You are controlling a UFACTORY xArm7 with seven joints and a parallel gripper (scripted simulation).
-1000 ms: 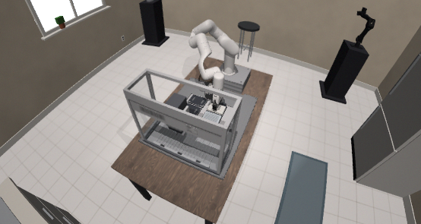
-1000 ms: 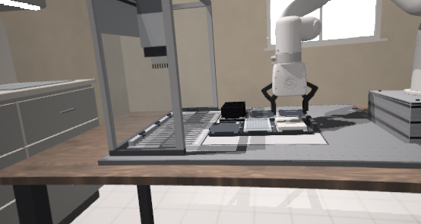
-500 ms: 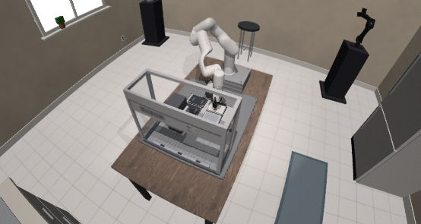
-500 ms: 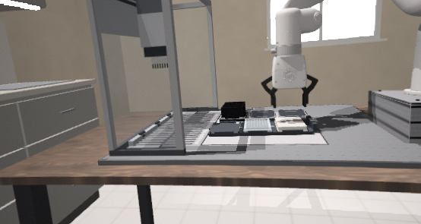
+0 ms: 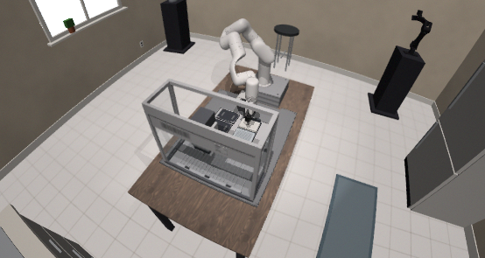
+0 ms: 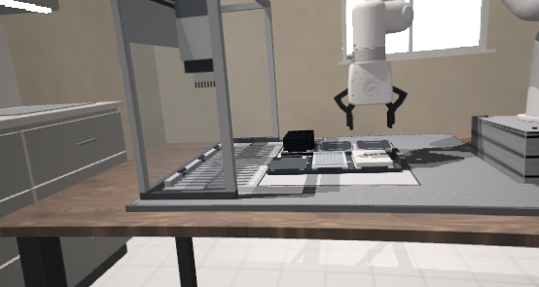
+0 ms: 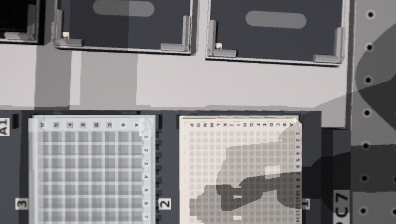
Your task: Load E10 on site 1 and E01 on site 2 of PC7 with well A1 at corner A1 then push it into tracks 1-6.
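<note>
My gripper is now 13 cm to the left of the A1 tag, 12 cm short of it and 9 cm above it. From my hand the other things lie so: dark plate carrier PC7: 10 cm ahead, 9 cm below, 1 cm to the right; white 96-well plate E01: 10 cm ahead, 9 cm below, 1 cm to the right; pale apron: 10 cm below, 8 cm ahead, 7 cm to the right.
</note>
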